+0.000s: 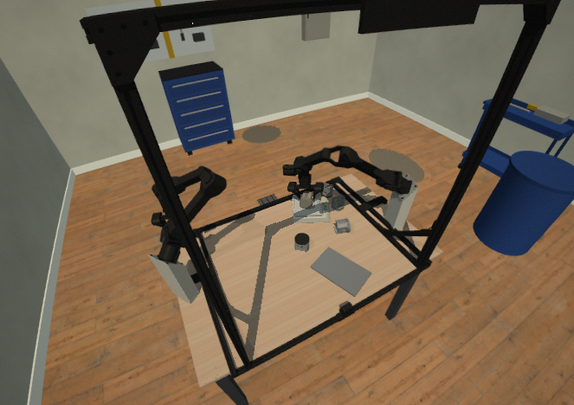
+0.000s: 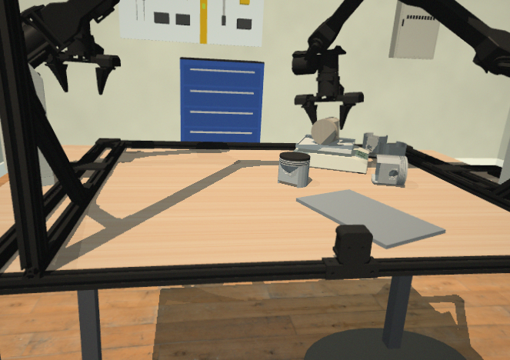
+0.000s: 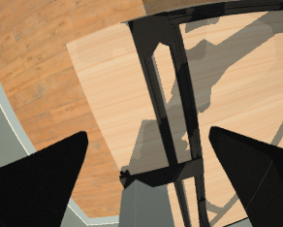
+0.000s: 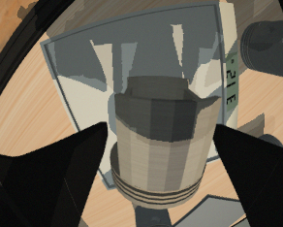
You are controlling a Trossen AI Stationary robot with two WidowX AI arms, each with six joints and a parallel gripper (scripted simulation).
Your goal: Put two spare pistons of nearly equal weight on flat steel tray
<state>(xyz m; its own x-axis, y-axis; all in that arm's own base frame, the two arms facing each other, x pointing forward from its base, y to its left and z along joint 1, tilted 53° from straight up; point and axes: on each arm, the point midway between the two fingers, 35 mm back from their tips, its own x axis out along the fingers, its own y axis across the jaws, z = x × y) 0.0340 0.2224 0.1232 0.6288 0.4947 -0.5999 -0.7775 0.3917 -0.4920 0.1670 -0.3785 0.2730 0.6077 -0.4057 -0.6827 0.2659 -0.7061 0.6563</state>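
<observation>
My right hand is 10 mm past the tan piston and 40 mm above it. Also, from my right hand: white weighing scale 10 mm behind, 10 mm to the right, 100 mm below; flat grey steel tray 420 mm behind, 10 mm to the left, 130 mm below; dark-topped piston 230 mm behind, 130 mm to the left, 90 mm below.
</observation>
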